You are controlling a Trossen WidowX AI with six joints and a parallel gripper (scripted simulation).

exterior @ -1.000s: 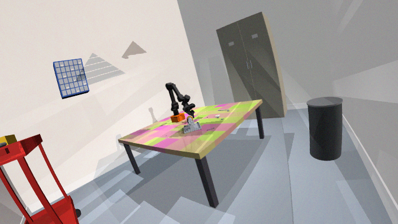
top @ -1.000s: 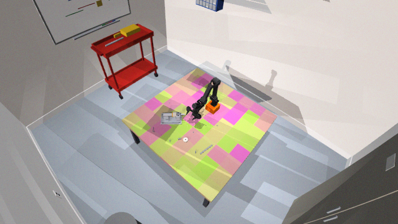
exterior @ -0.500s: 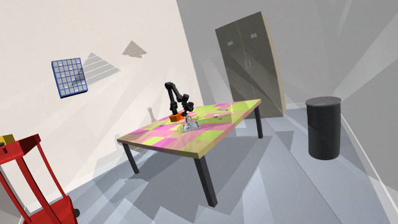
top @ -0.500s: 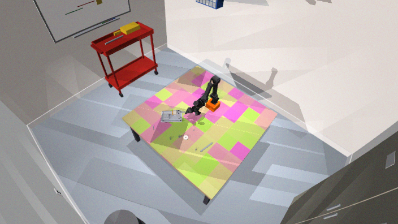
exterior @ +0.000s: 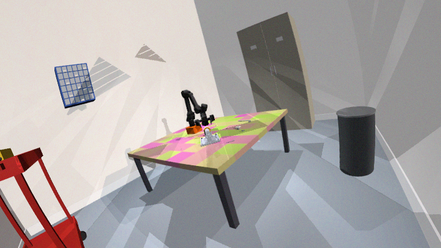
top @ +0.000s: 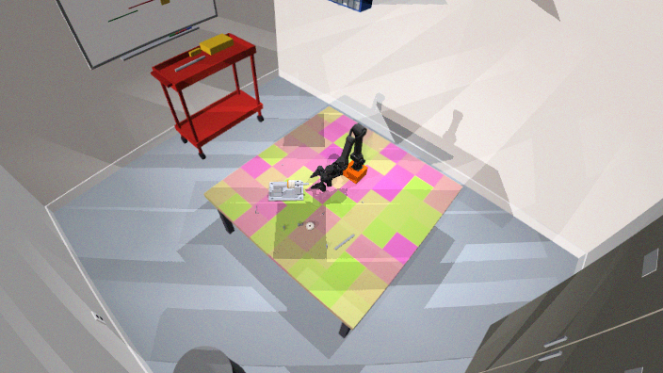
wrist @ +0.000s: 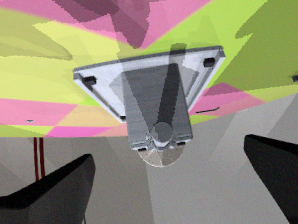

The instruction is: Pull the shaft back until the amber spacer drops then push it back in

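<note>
The thin shaft lies 70 mm ahead of my gripper tip, 70 mm to the right of it and 10 mm below it. From my gripper tip the other things lie so: white disc (190 mm ahead, 200 mm to the left, 90 mm below).
</note>
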